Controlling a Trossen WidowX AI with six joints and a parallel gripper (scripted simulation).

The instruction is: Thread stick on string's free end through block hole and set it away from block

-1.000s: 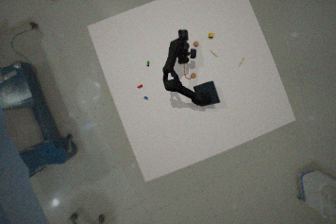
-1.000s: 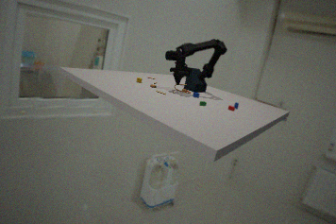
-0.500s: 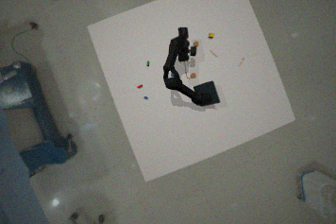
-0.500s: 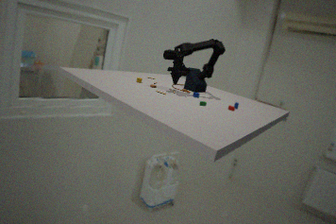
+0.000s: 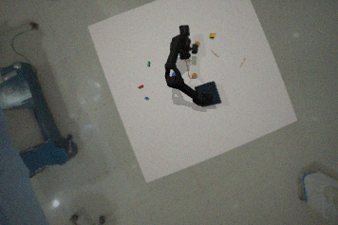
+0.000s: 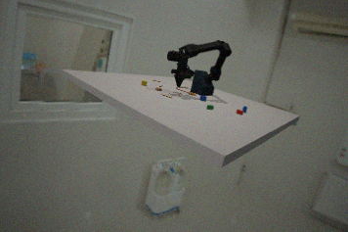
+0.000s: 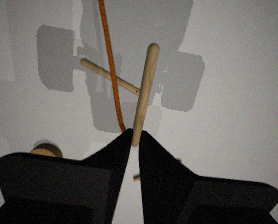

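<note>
Now: the blue cube 150 mm behind my gripper tip, 100 mm to the left of it and 40 mm below it. From my gripper tip the other things lie so: round wooden button (190 mm behind, 50 mm to the right, 50 mm below); then thin wooden stick (10 mm behind); then round disc (40 mm ahead, 130 mm to the right, 50 mm below).
</note>
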